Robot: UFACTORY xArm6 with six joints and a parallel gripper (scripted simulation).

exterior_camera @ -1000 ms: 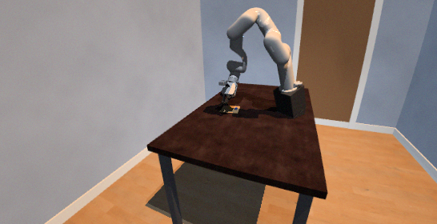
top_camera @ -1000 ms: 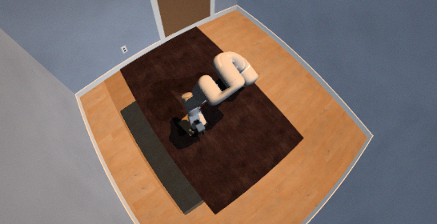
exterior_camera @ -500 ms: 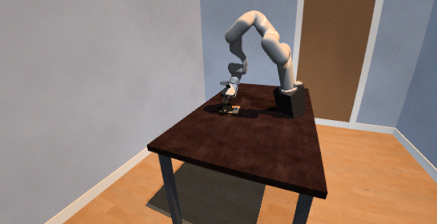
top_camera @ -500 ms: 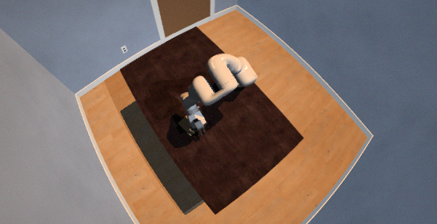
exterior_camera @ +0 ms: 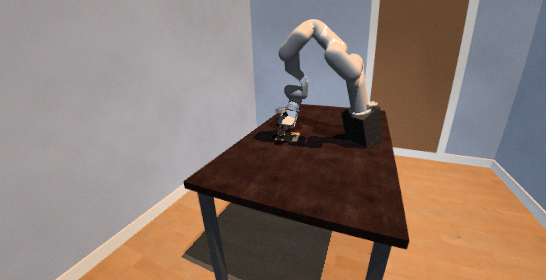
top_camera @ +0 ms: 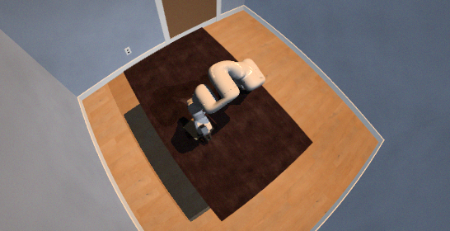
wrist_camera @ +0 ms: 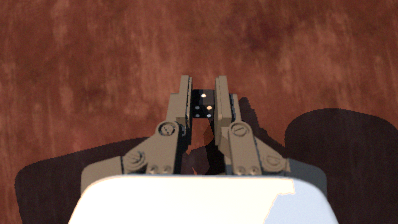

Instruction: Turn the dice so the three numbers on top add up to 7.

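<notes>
Now: the yellow die 10 mm ahead of my hand, 130 mm to the right of it and 60 mm below it. Round my hand: mat: 10 mm ahead, 130 mm to the right, 70 mm below; blue die: 40 mm behind, 140 mm to the right, 60 mm below; black die: 10 mm to the left, 20 mm below.
</notes>
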